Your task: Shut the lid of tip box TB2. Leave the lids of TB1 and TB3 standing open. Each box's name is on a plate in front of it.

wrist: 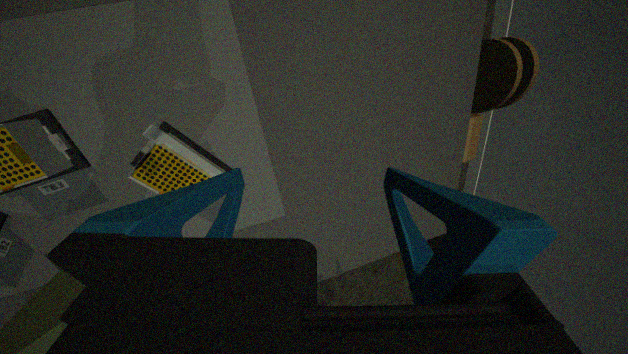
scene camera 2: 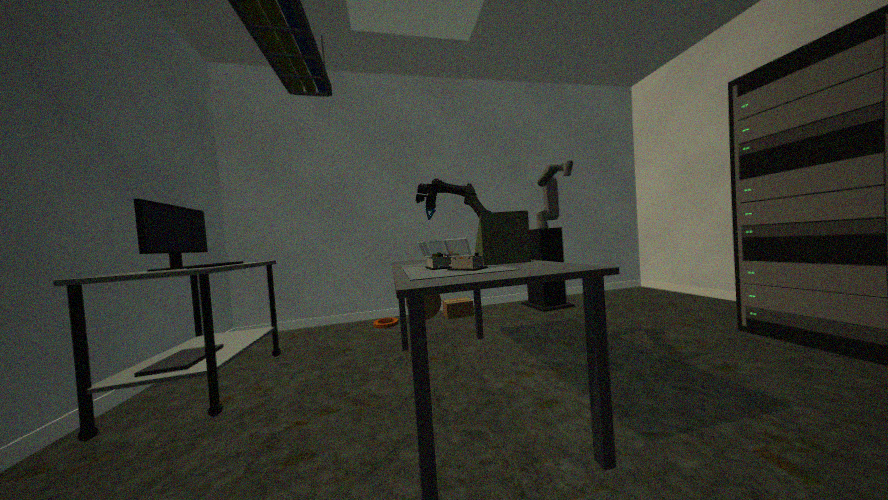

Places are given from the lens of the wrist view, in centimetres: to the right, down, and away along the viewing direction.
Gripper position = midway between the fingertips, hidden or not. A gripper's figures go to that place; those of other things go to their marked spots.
my gripper point(wrist: 313, 175): 0, 0, 13
pale mat point(wrist: 106, 78): -34, -16, 30
